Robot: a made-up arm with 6 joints.
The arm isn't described. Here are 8 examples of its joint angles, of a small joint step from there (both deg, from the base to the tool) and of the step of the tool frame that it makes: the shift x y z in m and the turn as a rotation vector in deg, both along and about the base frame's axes.
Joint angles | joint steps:
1: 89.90 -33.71 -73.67 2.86 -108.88 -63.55 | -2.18 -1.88 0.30 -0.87 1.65 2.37
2: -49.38 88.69 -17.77 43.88 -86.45 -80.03 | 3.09 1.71 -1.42 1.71 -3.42 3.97
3: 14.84 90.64 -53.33 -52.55 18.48 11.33 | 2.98 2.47 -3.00 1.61 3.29 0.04
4: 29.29 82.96 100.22 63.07 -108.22 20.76 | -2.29 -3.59 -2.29 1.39 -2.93 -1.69
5: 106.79 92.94 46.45 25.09 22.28 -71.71 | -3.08 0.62 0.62 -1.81 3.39 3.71
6: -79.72 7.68 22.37 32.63 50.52 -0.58 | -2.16 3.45 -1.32 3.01 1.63 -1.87
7: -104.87 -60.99 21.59 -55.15 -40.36 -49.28 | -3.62 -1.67 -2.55 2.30 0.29 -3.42
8: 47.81 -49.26 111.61 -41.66 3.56 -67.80 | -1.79 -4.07 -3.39 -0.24 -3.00 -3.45
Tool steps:
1: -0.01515 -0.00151 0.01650 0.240 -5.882 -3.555
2: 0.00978 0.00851 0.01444 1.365 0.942 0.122
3: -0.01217 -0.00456 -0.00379 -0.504 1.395 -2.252
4: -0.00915 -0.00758 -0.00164 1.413 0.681 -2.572
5: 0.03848 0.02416 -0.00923 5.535 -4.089 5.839
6: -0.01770 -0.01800 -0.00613 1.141 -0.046 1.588
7: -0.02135 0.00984 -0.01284 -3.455 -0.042 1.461
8: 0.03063 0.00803 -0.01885 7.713 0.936 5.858
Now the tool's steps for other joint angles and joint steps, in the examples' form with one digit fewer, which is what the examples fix.
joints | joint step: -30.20 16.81 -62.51 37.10 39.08 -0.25 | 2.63 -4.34 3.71 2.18 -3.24 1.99
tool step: 0.0174 0.0232 -0.0070 1.89 -1.67 4.23
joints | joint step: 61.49 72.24 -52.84 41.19 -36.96 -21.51 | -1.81 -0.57 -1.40 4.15 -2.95 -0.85
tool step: 0.0091 0.0149 0.0006 -2.61 -4.53 -5.27
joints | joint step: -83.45 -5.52 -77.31 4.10 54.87 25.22 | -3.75 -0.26 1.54 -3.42 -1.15 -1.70
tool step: -0.0475 0.0229 -0.0092 -2.66 -3.12 0.14
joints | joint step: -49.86 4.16 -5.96 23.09 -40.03 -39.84 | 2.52 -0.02 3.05 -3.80 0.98 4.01
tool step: 0.0173 -0.0030 0.0037 -4.38 -4.94 -2.45
